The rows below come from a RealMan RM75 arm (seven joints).
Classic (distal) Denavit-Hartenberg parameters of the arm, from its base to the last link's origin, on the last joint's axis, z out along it. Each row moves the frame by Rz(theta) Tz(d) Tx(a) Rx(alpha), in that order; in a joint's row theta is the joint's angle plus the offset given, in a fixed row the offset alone. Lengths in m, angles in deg.
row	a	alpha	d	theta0
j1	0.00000	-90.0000	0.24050	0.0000
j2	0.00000	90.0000	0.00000	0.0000
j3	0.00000	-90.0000	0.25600	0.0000
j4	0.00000	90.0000	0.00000	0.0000
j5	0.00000	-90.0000	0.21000	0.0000
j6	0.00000	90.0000	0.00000	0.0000
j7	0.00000	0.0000	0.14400	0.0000
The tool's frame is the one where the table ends.
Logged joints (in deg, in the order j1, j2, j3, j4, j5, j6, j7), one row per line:
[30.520 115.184 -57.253 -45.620 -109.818 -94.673 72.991]
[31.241 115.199 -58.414 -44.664 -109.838 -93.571 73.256]
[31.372 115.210 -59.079 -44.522 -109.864 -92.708 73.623]
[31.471 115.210 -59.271 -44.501 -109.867 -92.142 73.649]
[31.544 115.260 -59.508 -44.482 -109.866 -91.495 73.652]
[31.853 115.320 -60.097 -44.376 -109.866 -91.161 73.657]
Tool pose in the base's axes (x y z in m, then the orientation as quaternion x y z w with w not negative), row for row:
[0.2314 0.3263 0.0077 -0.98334 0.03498 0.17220 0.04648]
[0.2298 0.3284 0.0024 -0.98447 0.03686 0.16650 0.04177]
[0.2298 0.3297 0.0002 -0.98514 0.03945 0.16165 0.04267]
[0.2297 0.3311 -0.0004 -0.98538 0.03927 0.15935 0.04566]
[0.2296 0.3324 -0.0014 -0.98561 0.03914 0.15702 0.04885]
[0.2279 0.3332 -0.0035 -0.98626 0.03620 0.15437 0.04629]
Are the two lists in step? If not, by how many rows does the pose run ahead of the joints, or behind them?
They are in step.
